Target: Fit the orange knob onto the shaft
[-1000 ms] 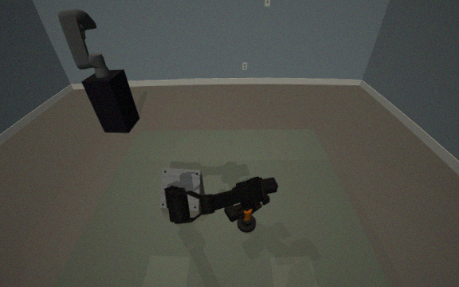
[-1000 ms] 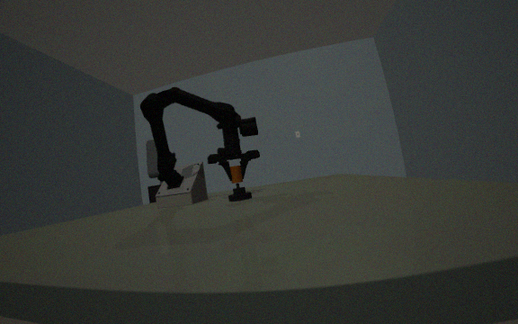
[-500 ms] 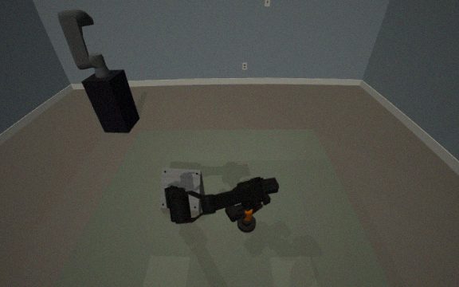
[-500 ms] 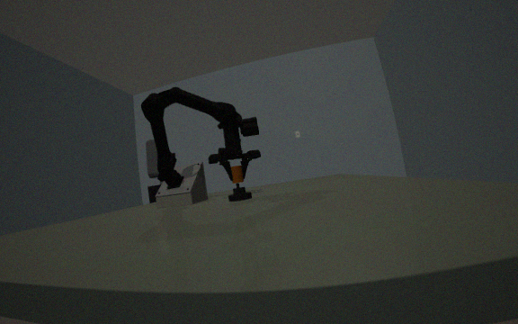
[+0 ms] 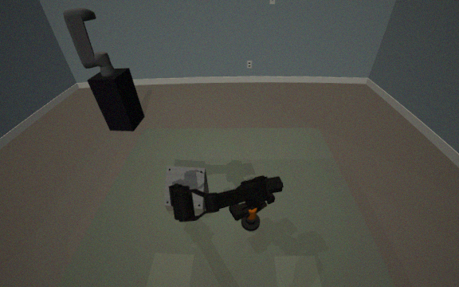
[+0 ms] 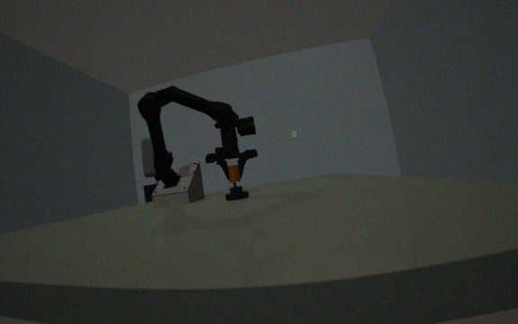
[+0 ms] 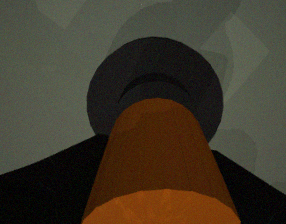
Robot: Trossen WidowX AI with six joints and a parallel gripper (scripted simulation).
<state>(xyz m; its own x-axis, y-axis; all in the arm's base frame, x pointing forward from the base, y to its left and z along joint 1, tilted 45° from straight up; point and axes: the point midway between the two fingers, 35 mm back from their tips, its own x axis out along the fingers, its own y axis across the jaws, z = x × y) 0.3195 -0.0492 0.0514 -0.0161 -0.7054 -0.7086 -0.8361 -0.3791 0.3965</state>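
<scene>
The orange knob lies 20 mm above my gripper tip. From my gripper tip the other things lie so: dark pedestal (40 mm below).
</scene>
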